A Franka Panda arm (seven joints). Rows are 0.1 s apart.
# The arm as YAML. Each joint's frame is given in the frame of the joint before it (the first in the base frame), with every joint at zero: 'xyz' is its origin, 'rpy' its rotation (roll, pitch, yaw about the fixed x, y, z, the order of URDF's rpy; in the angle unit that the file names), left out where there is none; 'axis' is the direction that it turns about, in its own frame. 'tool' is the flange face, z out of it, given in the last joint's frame.
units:
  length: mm
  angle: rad
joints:
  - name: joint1
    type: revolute
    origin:
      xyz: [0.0, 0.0, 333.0]
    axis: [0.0, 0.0, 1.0]
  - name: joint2
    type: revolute
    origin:
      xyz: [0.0, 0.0, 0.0]
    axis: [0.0, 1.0, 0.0]
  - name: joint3
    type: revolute
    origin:
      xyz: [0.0, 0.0, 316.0]
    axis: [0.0, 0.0, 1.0]
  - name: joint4
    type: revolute
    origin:
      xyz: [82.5, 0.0, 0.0]
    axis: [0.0, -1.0, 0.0]
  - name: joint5
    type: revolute
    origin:
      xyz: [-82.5, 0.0, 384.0]
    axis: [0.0, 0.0, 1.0]
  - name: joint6
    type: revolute
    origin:
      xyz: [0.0, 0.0, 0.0]
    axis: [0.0, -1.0, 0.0]
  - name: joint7
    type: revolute
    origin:
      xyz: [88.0, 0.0, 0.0]
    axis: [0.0, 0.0, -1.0]
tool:
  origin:
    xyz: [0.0, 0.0, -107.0]
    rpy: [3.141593, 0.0, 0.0]
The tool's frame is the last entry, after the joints.
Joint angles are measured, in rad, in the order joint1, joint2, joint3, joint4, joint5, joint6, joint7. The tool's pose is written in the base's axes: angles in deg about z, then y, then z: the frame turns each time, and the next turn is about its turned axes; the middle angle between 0 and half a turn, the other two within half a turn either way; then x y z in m. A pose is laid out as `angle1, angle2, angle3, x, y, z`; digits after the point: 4 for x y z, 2 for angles.
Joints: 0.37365, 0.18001, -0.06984, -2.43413, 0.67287, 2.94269, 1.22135
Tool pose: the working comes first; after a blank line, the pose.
Where each joint sits with the arm in this pose, in the base's axes (m; each line is computed from the numbers above, not from the rounded line before):
joint1: 0.0000 0.0000 0.3330
joint2: 0.0000 0.0000 0.3330
joint3: 0.0527 0.0207 0.6439
joint4: 0.1302 0.0448 0.6292
joint5: 0.3837 0.1209 0.3390
joint6: 0.3837 0.1209 0.3390
joint7: 0.4637 0.0899 0.3586
the tool: 0.4969 0.1129 0.2595

34.68, 157.84, -56.28, 0.4969, 0.1129, 0.2595
